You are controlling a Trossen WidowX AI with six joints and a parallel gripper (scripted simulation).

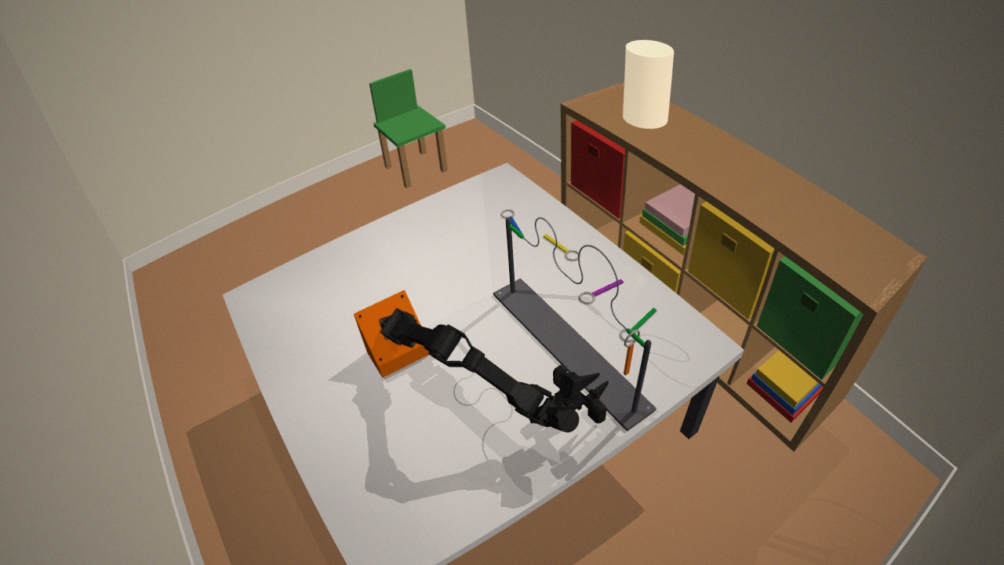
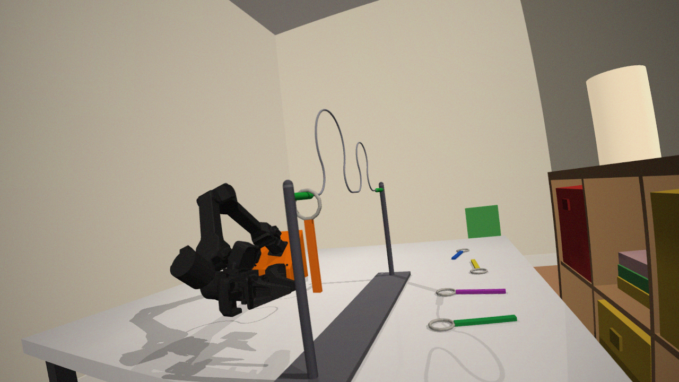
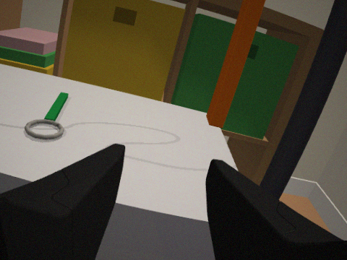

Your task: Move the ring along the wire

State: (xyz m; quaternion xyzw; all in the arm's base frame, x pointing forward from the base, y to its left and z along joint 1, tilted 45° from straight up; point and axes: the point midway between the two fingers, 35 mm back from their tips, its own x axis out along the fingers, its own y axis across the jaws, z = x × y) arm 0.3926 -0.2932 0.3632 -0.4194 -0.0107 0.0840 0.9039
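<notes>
Now: the ring with orange handle 60 mm ahead of my gripper tip, 20 mm to the right of it and 100 mm above it. The rest, counted from my gripper tip: purple-handled ring 230 mm ahead, 370 mm to the left, 120 mm below; green-handled ring 250 mm ahead, 180 mm to the left, 120 mm below.
</notes>
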